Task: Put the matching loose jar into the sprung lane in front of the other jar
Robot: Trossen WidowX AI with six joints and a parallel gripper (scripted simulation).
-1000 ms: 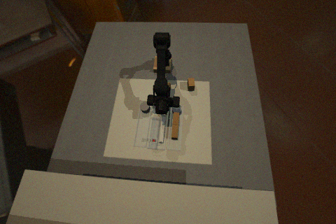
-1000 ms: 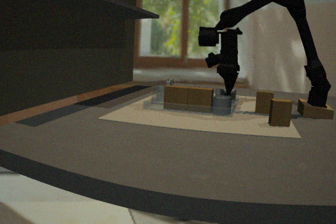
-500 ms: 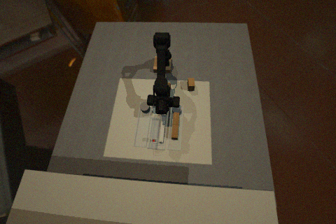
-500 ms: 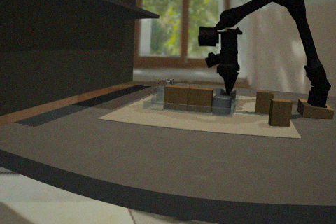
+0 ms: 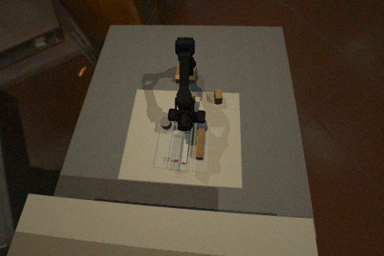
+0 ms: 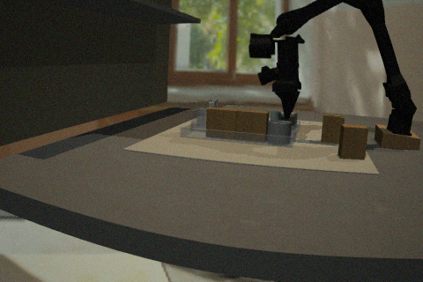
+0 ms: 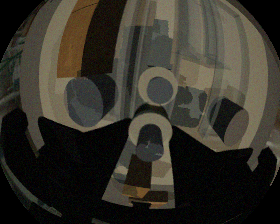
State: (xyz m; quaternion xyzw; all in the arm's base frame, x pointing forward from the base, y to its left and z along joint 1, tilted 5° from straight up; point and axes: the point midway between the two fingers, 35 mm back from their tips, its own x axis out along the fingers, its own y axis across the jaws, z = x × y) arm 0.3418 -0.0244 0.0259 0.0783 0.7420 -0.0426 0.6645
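The clear lane rack is 140 mm ahead of my gripper tip, 50 mm to the right of it and 30 mm below it.
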